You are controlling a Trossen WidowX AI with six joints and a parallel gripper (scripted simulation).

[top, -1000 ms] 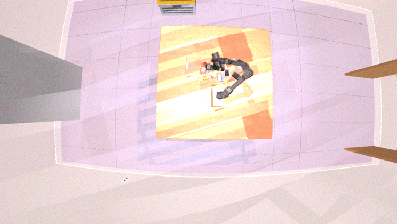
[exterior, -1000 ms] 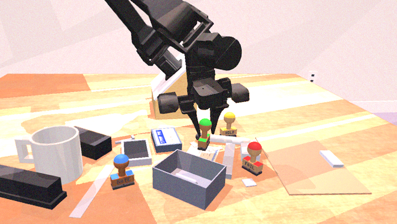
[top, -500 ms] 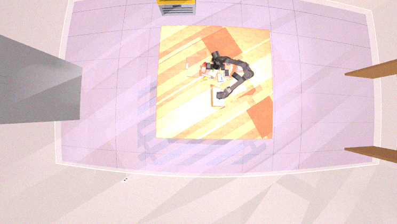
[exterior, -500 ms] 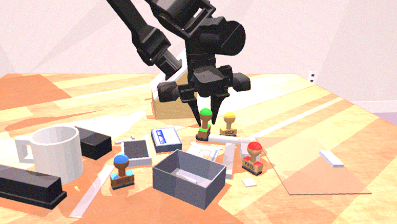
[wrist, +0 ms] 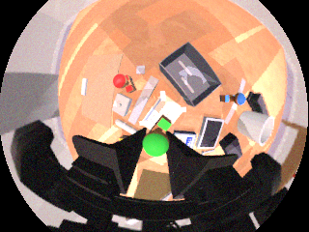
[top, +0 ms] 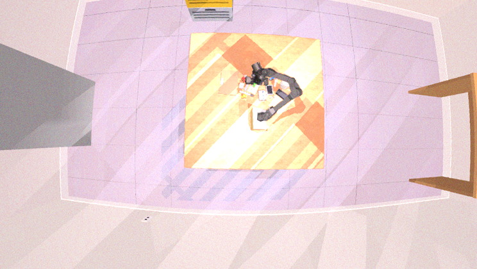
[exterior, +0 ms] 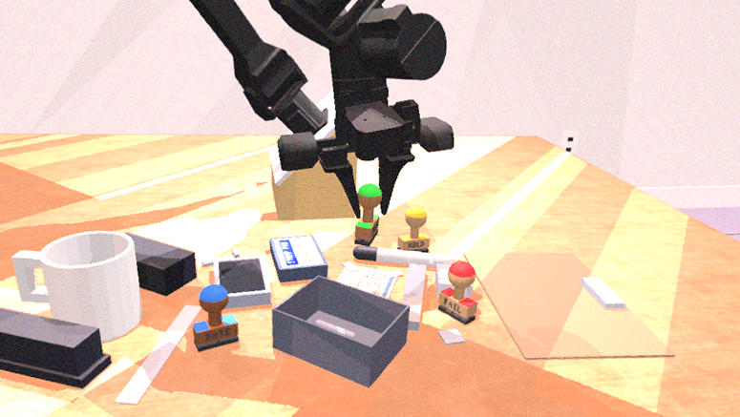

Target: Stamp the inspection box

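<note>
The blue date stamp lies 160 mm to the right of my gripper tip, 100 mm ahead of it and 80 mm below it. The rest, counted from my gripper tip: marker 90 mm below, 70 mm behind, 40 mm to the left; then green-knobbed pass stamp 10 mm below; then white card 100 mm below.
</note>
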